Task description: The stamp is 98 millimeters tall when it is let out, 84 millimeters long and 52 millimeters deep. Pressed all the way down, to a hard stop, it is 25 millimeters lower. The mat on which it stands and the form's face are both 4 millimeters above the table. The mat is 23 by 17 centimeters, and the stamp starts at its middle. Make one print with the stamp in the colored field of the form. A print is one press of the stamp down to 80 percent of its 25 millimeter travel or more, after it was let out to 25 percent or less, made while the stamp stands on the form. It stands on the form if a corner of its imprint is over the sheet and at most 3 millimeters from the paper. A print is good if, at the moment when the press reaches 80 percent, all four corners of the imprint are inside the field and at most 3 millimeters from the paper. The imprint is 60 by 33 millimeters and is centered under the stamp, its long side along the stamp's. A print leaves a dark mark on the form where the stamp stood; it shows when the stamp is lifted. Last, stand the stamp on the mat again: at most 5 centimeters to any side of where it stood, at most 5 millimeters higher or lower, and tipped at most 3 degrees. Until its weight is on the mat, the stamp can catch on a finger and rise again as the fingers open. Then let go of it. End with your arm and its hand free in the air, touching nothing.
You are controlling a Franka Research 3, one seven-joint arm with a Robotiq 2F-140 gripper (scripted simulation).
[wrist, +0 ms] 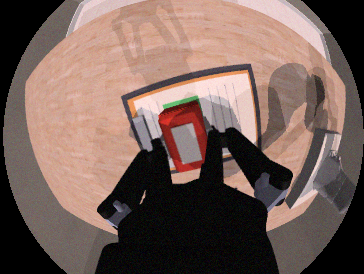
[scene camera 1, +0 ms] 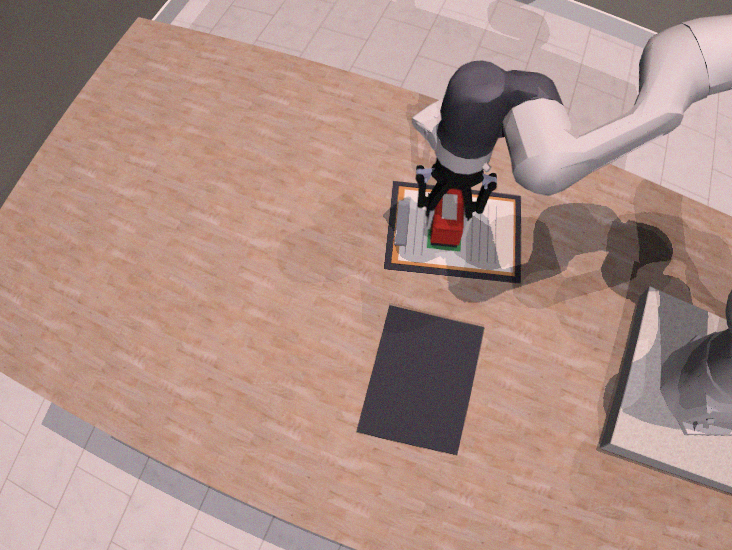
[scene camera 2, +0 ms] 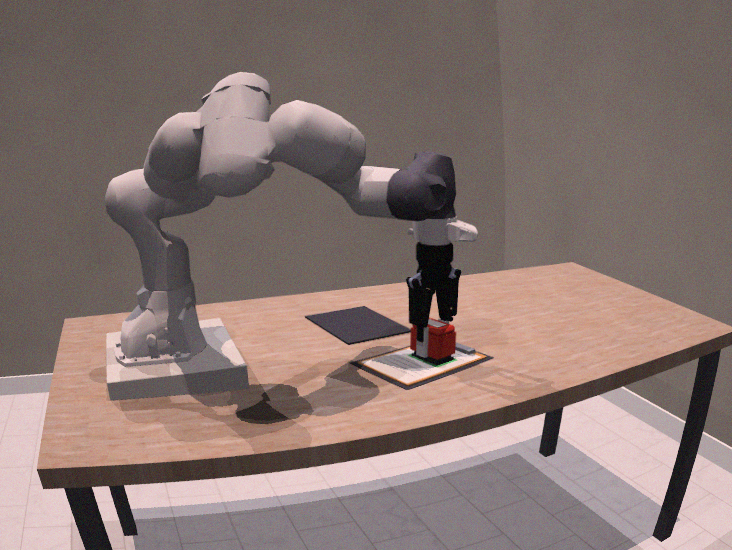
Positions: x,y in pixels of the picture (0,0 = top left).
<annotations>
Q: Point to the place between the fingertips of the gripper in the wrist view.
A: At 187,128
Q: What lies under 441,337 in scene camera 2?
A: A red stamp.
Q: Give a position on a red stamp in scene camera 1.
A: At 447,230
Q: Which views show the gripper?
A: The wrist view, scene camera 1 and scene camera 2: all of them.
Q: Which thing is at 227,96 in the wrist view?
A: A form.
</annotations>
